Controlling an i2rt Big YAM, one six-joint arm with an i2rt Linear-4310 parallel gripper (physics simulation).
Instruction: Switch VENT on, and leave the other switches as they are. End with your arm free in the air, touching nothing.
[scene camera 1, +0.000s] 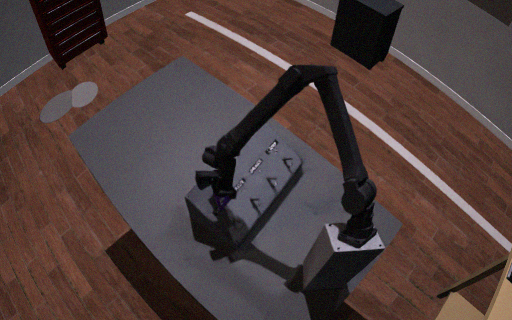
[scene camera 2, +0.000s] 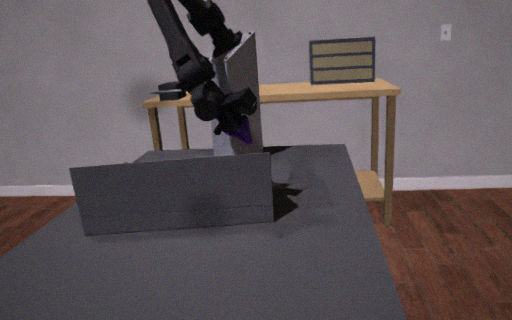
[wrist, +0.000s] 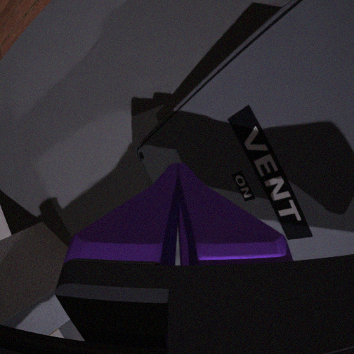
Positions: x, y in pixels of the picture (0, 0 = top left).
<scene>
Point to the gripper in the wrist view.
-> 177, 175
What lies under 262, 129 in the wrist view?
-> A grey switch box.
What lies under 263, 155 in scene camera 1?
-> A grey switch box.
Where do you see a grey switch box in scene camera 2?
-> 234, 189
</scene>
